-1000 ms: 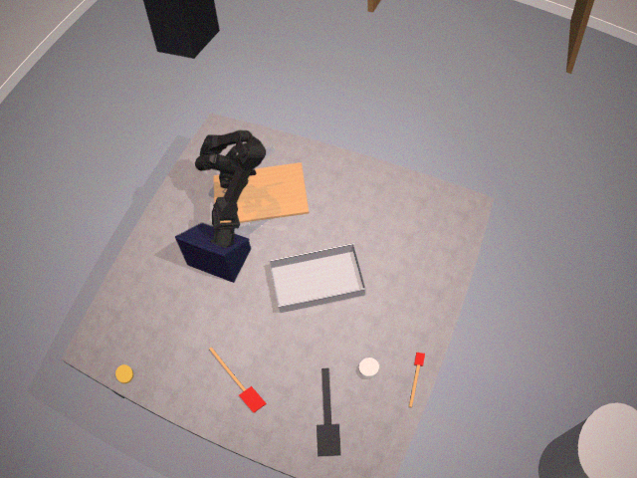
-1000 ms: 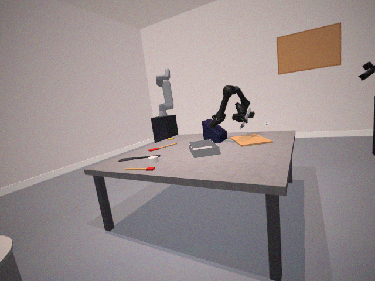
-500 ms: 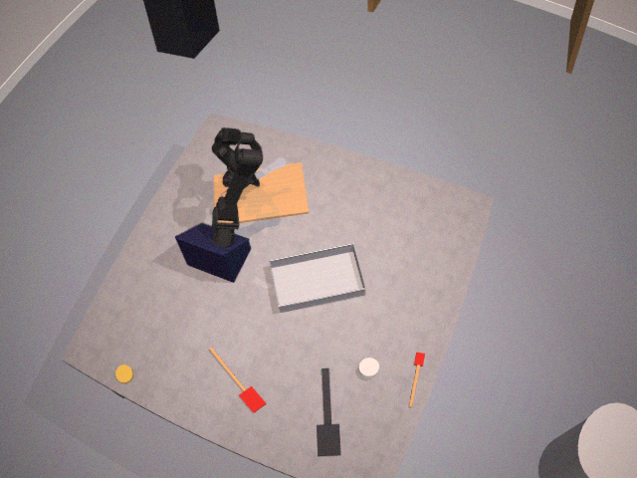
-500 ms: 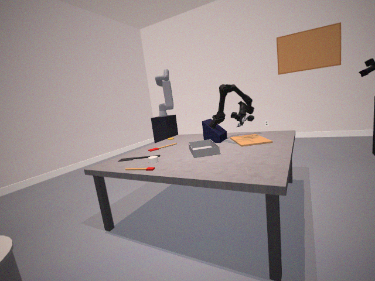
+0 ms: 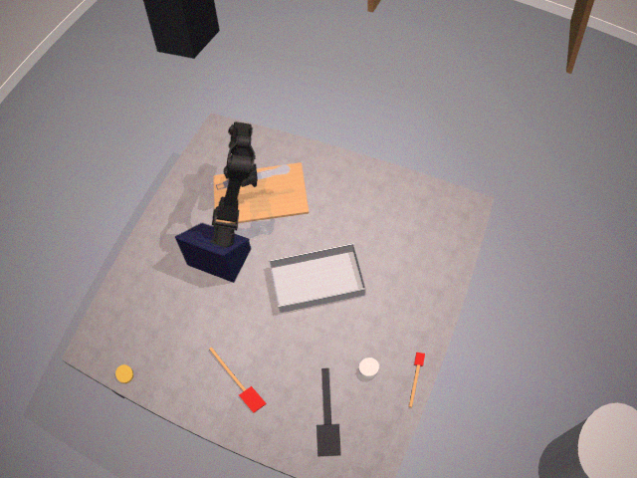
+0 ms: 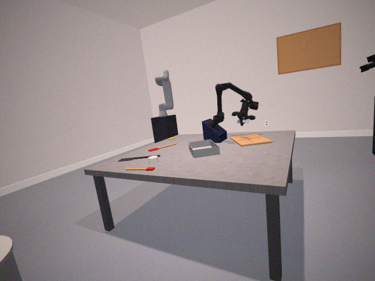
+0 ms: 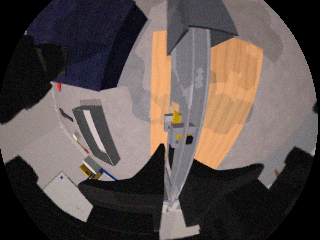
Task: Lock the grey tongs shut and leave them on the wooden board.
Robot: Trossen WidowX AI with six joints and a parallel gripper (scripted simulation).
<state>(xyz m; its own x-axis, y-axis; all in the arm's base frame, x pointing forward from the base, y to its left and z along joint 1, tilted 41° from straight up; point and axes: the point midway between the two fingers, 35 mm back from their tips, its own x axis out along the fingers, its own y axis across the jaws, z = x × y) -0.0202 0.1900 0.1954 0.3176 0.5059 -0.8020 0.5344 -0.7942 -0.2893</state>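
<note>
The wooden board lies 120 mm below my gripper tip, 50 mm to the left of it and 30 mm behind it. From my gripper tip the other things lie so: white disc: 630 mm ahead, 450 mm to the right, 110 mm below; then grey roasting tin: 340 mm ahead, 210 mm to the right, 100 mm below; then red spatula: 670 mm to the right, 260 mm ahead, 120 mm below.
</note>
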